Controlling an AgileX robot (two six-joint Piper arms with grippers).
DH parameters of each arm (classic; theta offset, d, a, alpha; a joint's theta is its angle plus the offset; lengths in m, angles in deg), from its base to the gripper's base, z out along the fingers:
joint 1: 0 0.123 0 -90
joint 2: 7.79 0 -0.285 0
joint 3: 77.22 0 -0.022 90
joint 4: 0 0.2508 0 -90
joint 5: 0 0 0.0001 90
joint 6: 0 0.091 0 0
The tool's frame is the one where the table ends.
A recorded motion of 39 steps. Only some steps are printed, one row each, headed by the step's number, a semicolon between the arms.
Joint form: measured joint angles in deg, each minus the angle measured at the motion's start. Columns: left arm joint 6, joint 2, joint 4, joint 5, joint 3, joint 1; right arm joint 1, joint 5, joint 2, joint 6, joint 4, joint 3.
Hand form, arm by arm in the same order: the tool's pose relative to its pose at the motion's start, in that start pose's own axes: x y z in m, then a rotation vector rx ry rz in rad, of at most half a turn. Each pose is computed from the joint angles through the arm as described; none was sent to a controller.
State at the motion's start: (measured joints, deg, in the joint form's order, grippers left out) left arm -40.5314 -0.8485 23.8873 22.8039 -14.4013 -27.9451; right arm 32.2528 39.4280 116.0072 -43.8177 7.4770 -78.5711
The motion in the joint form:
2: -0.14 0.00 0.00 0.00 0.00 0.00; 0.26 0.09 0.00 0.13 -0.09 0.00
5: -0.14 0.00 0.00 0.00 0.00 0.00; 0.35 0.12 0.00 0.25 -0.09 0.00
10: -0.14 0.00 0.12 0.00 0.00 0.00; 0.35 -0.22 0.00 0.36 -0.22 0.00
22: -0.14 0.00 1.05 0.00 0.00 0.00; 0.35 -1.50 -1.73 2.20 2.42 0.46
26: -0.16 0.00 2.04 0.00 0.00 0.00; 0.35 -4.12 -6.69 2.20 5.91 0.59
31: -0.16 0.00 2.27 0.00 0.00 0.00; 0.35 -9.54 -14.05 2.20 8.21 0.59
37: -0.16 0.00 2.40 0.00 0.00 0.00; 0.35 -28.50 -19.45 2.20 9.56 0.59
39: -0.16 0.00 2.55 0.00 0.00 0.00; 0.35 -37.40 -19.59 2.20 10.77 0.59
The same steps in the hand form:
2: 0.0000 0.0000 0.0000 0.0000 0.0000 -0.0024; -0.0009 0.0015 0.0001 -0.0017 0.0012 -0.0032
5: 0.0000 0.0000 0.0000 0.0000 0.0000 -0.0024; -0.0013 0.0021 0.0002 -0.0025 0.0014 -0.0026
10: 0.0000 0.0001 0.0000 -0.0006 -0.0005 -0.0005; -0.0016 0.0016 0.0002 0.0026 -0.0019 -0.0025
22: -0.0004 0.0005 0.0000 -0.0054 -0.0046 0.0145; -0.0059 0.0024 -0.0106 0.0093 -0.0558 0.0635
26: -0.0008 0.0009 0.0000 -0.0105 -0.0090 0.0300; -0.0170 0.0007 -0.0460 0.0602 -0.1835 0.1030
31: -0.0009 0.0010 0.0000 -0.0117 -0.0100 0.0337; -0.0287 -0.0025 -0.1024 0.1776 -0.3744 0.1234
37: -0.0010 0.0011 0.0000 -0.0123 -0.0106 0.0358; -0.0436 -0.0172 -0.1602 0.4508 -0.6961 0.1543
39: -0.0010 0.0012 0.0000 -0.0131 -0.0112 0.0382; -0.0483 -0.0247 -0.1721 0.5543 -0.8133 0.1843

